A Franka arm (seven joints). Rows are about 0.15 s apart.
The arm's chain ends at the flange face. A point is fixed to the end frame.
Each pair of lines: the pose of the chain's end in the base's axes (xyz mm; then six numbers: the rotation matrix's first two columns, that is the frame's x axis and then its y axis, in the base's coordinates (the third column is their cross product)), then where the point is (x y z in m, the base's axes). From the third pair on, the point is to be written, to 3 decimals.
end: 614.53 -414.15 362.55 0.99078 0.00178 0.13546 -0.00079 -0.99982 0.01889
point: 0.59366 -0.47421 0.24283
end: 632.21 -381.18 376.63 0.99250 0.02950 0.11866 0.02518 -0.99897 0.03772
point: 0.61093 -0.44404 0.25843
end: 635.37 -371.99 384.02 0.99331 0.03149 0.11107 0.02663 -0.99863 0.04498
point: 0.613 -0.436 0.266
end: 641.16 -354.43 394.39 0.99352 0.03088 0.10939 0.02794 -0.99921 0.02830
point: 0.619 -0.416 0.276
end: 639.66 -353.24 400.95 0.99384 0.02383 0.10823 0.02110 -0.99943 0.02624
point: 0.617 -0.415 0.282
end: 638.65 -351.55 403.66 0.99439 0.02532 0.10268 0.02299 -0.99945 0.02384
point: 0.615 -0.413 0.285
